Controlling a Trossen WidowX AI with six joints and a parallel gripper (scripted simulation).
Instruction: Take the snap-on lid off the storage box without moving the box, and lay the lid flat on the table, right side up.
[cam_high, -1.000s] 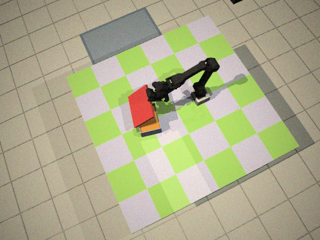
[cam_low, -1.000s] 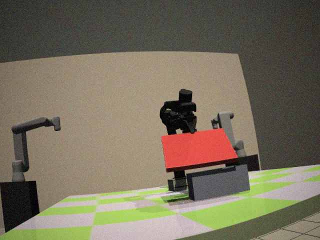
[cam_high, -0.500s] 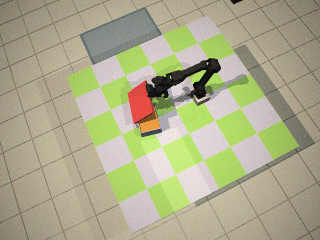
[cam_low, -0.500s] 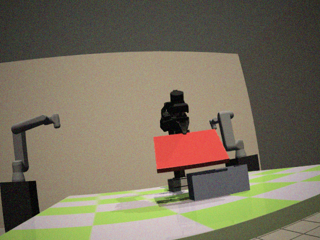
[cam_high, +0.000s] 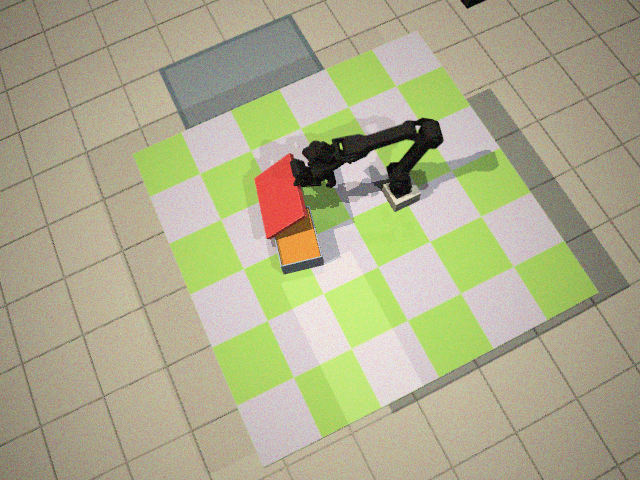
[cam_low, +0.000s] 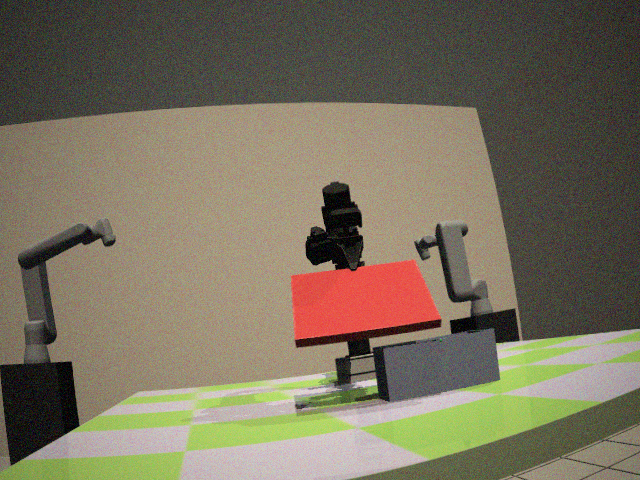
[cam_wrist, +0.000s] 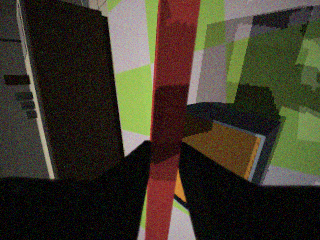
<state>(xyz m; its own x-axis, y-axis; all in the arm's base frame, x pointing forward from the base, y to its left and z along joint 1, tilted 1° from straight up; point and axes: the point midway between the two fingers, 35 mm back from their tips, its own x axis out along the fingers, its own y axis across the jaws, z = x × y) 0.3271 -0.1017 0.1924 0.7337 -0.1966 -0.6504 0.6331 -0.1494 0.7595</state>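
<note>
My gripper tip is 60 mm short of the red lid, 20 mm to the left of it and 50 mm above it. Round my gripper tip: grey storage box 70 mm ahead, 110 mm to the left, 190 mm below.
</note>
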